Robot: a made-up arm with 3 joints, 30 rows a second.
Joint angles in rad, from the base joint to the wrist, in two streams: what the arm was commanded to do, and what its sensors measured. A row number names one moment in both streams.
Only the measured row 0 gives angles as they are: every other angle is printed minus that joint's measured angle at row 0.
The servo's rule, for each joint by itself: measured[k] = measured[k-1] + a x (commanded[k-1-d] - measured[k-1]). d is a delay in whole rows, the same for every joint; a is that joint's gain. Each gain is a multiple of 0.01, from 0.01 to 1. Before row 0 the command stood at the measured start. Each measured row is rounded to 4 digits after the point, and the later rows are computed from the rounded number. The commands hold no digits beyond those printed.
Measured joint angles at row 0:
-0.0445, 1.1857, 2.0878
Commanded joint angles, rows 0 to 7:
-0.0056, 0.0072, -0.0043
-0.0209, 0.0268, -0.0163
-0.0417, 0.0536, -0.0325
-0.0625, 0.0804, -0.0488
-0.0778, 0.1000, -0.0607
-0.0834, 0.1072, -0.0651
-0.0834, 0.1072, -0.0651
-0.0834, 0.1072, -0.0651
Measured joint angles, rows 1 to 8:
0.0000, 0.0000, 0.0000
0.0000, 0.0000, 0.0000
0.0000, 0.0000, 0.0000
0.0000, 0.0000, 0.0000
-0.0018, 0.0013, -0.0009
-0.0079, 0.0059, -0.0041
-0.0187, 0.0145, -0.0101
-0.0327, 0.0264, -0.0182
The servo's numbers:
d 4
a 0.32 0.18 0.21

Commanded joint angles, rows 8 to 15:
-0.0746, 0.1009, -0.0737
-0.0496, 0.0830, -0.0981
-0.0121, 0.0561, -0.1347
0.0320, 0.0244, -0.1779
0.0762, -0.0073, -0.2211
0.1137, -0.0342, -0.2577
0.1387, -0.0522, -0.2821
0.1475, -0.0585, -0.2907
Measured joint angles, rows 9 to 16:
-0.0471, 0.0396, -0.0271
-0.0587, 0.0518, -0.0351
-0.0666, 0.0618, -0.0414
-0.0720, 0.0700, -0.0464
-0.0728, 0.0756, -0.0521
-0.0654, 0.0769, -0.0618
-0.0483, 0.0732, -0.0771
-0.0226, 0.0644, -0.0983

